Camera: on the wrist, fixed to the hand. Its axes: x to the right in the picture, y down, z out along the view.
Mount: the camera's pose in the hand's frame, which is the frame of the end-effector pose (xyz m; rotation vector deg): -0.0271 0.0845 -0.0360 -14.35 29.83 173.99
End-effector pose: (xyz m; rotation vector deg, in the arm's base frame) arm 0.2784 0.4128 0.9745 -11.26 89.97 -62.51
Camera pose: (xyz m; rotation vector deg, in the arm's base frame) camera 0.2925 0.4960 0.9292 101.95 34.59 87.60
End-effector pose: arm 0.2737 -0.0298 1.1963 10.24 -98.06 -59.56
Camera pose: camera 0.3454 0.0175 1.2386 -90.65 4.54 63.19
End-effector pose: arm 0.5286 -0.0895 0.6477 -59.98 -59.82 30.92
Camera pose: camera 0.5572 -0.0895 0.5563 92.51 -89.05 -94.26
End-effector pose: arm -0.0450 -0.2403 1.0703 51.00 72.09 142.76
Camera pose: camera -0.0384 -0.3276 1.1090 -33.02 40.26 -25.19
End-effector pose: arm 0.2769 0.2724 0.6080 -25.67 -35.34 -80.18
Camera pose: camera 0.3638 0.2816 0.5687 -29.48 46.46 79.50
